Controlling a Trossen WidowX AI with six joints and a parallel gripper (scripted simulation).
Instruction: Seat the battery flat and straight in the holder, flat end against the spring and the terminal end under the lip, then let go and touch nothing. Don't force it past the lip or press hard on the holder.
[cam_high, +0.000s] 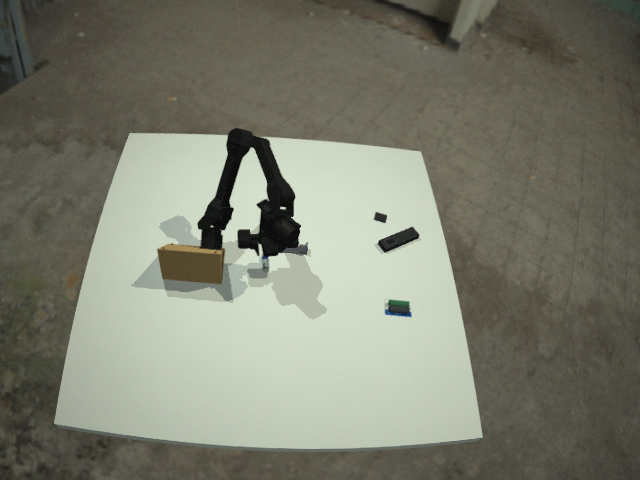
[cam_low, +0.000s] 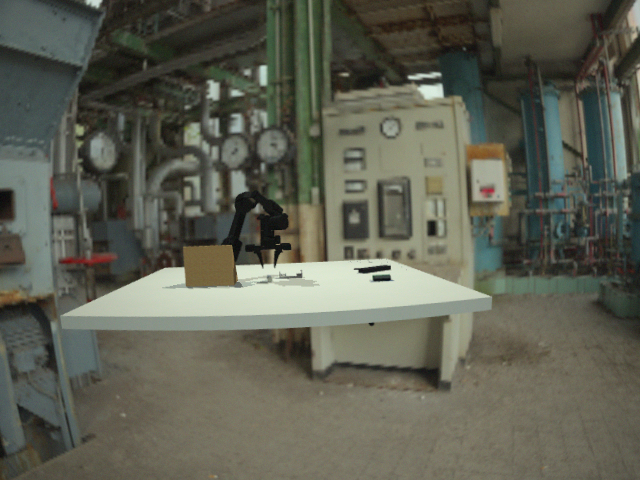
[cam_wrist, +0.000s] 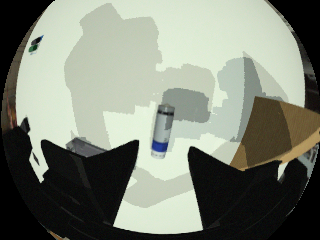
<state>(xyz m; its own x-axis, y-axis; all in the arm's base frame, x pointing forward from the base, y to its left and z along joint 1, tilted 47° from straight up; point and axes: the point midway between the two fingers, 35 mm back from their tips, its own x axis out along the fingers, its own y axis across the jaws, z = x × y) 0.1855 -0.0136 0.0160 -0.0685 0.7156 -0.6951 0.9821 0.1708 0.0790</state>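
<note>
Right now the white battery is 40 mm below my gripper tip. Round my gripper tip: long black block: 460 mm ahead, 170 mm to the left, 40 mm below.
</note>
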